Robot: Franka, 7 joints.
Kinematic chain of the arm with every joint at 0, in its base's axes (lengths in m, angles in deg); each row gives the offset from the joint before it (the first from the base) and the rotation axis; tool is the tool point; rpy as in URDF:
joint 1: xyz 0 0 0.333 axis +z
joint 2: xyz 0 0 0 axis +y
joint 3: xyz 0 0 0.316 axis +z
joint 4: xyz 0.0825 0 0 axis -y
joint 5: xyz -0.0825 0 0.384 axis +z
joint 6: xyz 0 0 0 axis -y
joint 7: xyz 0.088 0 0 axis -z
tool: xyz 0 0 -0.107 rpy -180 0 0
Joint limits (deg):
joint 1: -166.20..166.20
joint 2: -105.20..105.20
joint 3: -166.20..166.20
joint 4: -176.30..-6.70
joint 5: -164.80..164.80
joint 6: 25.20..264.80
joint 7: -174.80..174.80
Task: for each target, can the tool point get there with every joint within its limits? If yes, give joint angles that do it. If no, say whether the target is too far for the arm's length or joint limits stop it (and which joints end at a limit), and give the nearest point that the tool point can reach.
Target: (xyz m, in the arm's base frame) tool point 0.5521 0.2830 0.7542
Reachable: yes | joints 89.05 54.04 -101.32 -79.78 -86.20 115.47 -42.95
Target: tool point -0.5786 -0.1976 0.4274
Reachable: yes | joints -27.75 -11.38 -132.83 -115.37 124.13 133.72 124.96
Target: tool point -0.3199 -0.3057 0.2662
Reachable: yes | joints -75.04 24.40 -55.37 -125.50 -19.67 85.28 129.47
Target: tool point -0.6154 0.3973 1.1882
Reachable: no: too far | nearest point -0.4689 0.3027 0.9846 | short by 0.268 m
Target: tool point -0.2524 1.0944 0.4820
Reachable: no: too far | nearest point -0.1911 0.8287 0.4458 | short by 0.275 m
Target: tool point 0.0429 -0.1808 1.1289
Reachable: yes | joints -99.78 -14.56 -2.84 -45.47 99.45 98.79 -7.22
